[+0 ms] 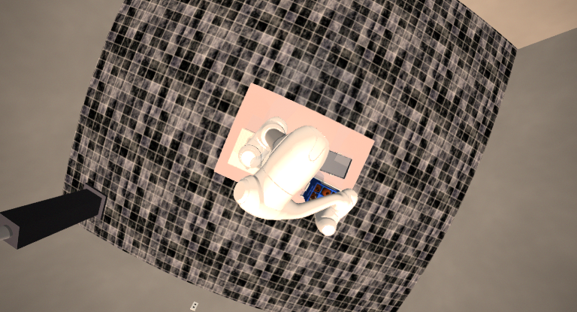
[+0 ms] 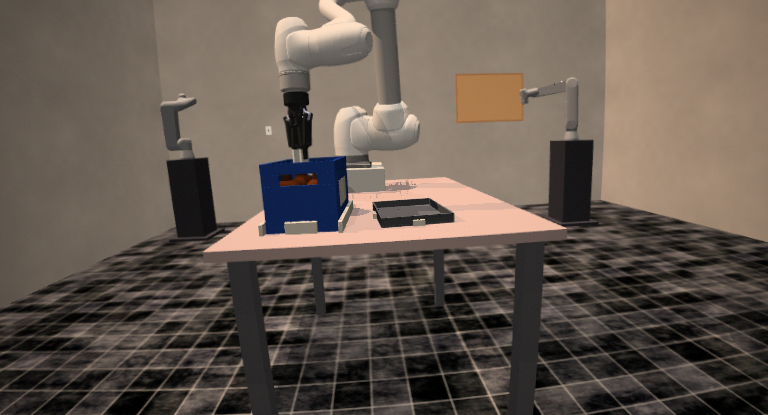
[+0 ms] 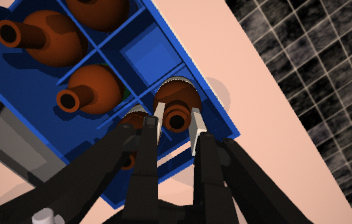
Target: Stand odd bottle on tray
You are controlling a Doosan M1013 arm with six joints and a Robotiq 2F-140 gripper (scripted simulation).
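The bottle is 8 cm to the left of my hand and 9 cm below it. Round my hand: dark tray: 8 cm ahead, 32 cm to the left, 16 cm below; blue crate: 9 cm ahead, 4 cm to the left, 9 cm below.
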